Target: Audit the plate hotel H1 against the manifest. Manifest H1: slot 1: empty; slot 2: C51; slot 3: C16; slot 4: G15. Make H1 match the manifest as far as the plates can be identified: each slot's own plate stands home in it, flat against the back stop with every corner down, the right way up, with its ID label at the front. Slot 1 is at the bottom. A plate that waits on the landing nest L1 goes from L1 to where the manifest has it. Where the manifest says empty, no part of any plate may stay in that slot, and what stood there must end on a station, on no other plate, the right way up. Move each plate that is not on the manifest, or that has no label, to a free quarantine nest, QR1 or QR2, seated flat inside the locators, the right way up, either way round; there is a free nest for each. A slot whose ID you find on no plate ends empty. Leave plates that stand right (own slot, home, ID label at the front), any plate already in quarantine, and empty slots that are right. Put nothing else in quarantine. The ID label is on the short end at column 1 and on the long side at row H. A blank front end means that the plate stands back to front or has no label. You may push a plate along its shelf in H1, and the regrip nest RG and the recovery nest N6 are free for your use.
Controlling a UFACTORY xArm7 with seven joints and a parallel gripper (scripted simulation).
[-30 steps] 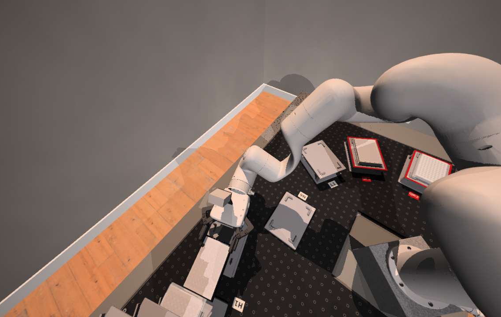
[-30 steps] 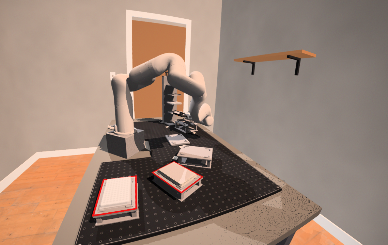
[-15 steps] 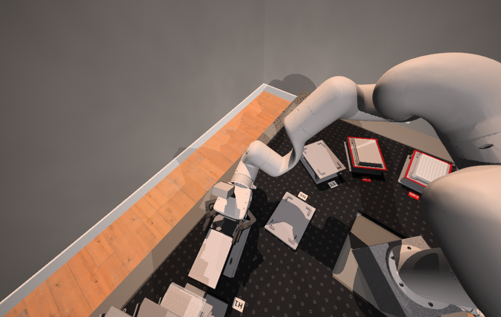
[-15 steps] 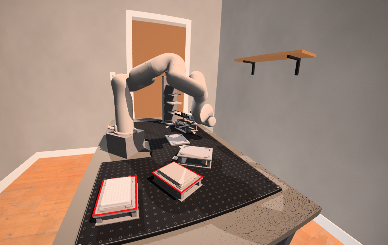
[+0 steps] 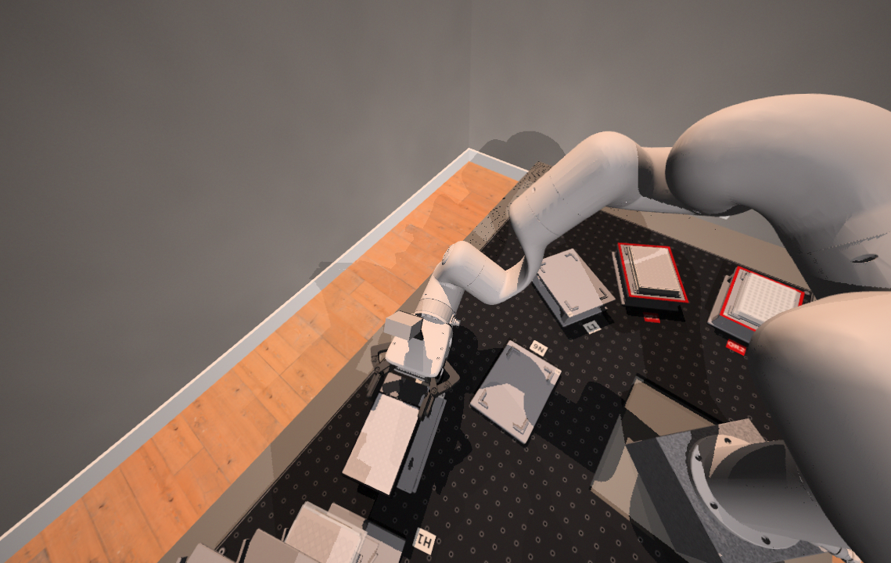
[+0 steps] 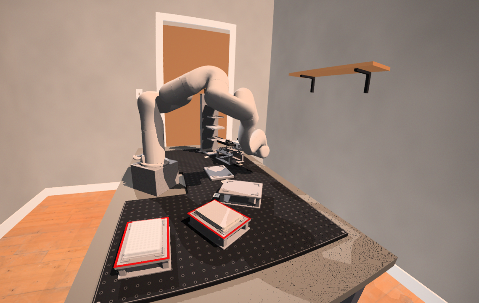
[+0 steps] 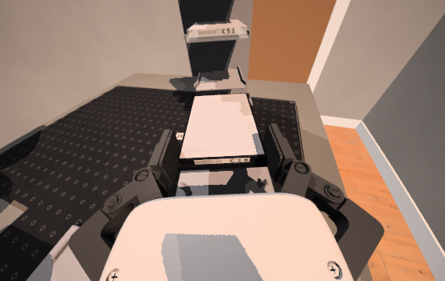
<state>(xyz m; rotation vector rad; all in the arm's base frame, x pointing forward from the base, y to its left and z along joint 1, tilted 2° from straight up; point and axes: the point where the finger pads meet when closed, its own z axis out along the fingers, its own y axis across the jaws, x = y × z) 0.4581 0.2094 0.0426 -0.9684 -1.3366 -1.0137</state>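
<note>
The dark plate is 5 cm to the left of my hand, 2 cm below it and 2 cm behind it. From my hand the other things lie so: regrip nest RG: 8 cm below, 2 cm to the left, 1 cm behind; clear plate labelled C51: 20 cm to the left, 6 cm behind, 6 cm above; RG label: 13 cm below, 8 cm to the right, 2 cm ahead.
</note>
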